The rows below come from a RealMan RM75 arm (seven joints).
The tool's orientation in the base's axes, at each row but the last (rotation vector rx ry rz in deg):
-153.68, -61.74, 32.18
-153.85, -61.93, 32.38
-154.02, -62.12, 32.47
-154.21, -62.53, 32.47
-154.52, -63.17, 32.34
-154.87, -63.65, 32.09
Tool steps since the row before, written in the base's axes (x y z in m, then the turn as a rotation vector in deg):
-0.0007, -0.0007, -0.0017, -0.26, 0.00, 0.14
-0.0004, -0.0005, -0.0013, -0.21, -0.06, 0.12
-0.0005, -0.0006, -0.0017, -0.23, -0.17, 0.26
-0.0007, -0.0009, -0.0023, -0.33, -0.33, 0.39
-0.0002, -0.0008, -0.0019, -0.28, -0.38, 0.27
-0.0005, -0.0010, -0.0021, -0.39, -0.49, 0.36
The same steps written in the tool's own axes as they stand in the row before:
-0.0005, 0.0006, 0.0018, -0.21, -0.21, -0.02
-0.0003, 0.0005, 0.0013, -0.21, -0.13, -0.02
-0.0003, 0.0006, 0.0017, -0.34, -0.10, -0.15
-0.0004, 0.0009, 0.0024, -0.56, -0.09, -0.23
-0.0002, 0.0010, 0.0018, -0.53, 0.01, -0.14
-0.0004, 0.0010, 0.0021, -0.70, -0.01, -0.18

